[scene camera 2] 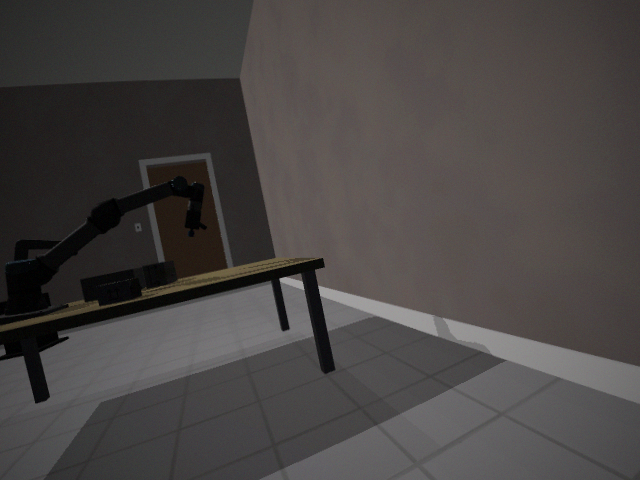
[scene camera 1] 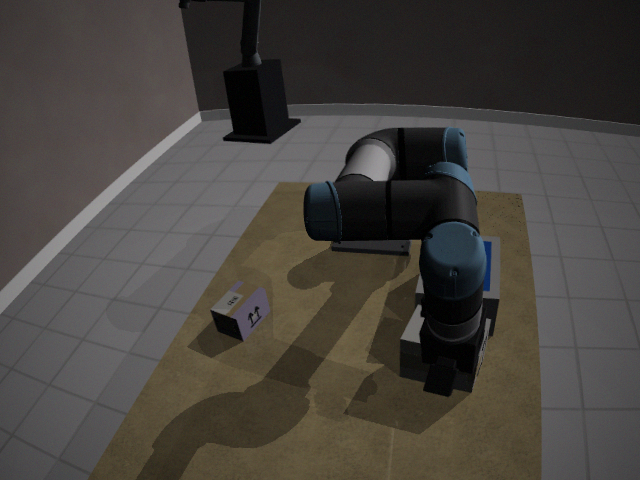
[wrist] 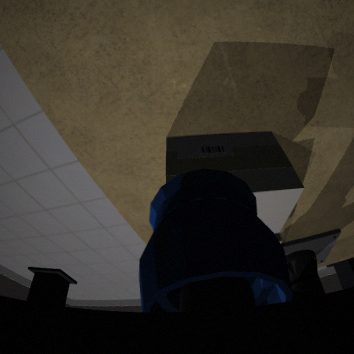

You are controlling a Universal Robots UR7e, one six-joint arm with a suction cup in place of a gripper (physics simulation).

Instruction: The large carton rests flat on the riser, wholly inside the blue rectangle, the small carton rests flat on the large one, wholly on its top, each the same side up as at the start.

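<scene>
The large carton, with a pale top and dark sides, stands on the tan mat just in front of the grey riser. The blue rectangle on the riser is mostly hidden by my arm. The small lilac carton lies far to the left on the mat, arrows up. My blue suction cup hangs right over the large carton. In scene camera 1 my wrist hides it. I cannot tell whether it touches the carton, and nothing hangs from it.
My arm's base stands at the mat's back middle. A black pedestal with another arm stands on the tiled floor at the back.
</scene>
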